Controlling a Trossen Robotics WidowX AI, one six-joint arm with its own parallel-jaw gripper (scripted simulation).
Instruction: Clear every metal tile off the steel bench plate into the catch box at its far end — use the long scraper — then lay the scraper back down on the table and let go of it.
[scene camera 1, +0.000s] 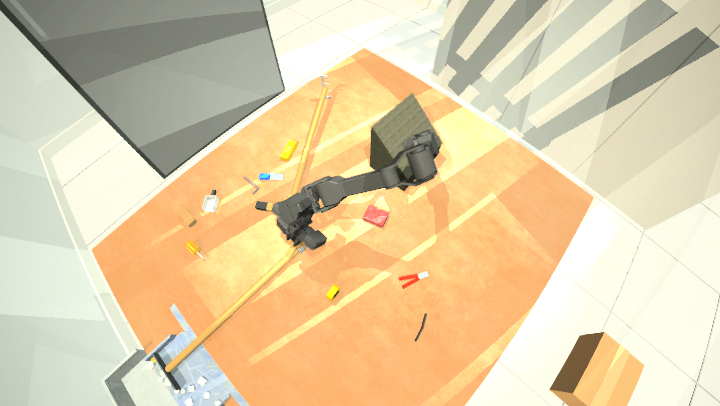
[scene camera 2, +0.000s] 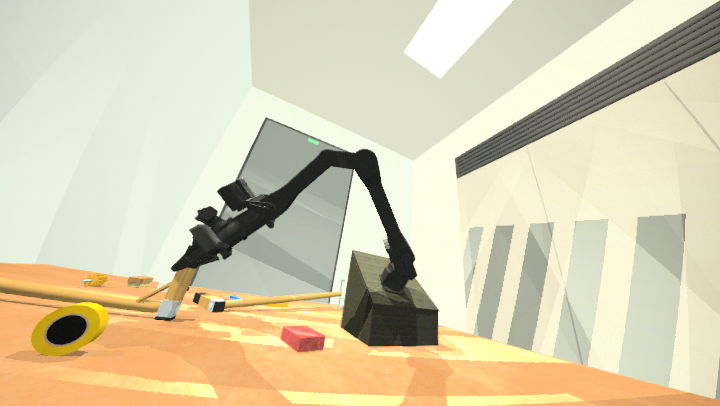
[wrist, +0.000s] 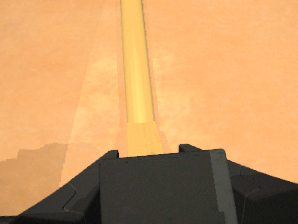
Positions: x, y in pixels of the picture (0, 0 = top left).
Scene:
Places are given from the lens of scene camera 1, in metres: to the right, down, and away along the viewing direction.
my gripper (scene camera 1: 291, 243): -0.21, 0.12, 0.91
long scraper (scene camera 1: 292, 251): -0.21, 0.15, 0.94

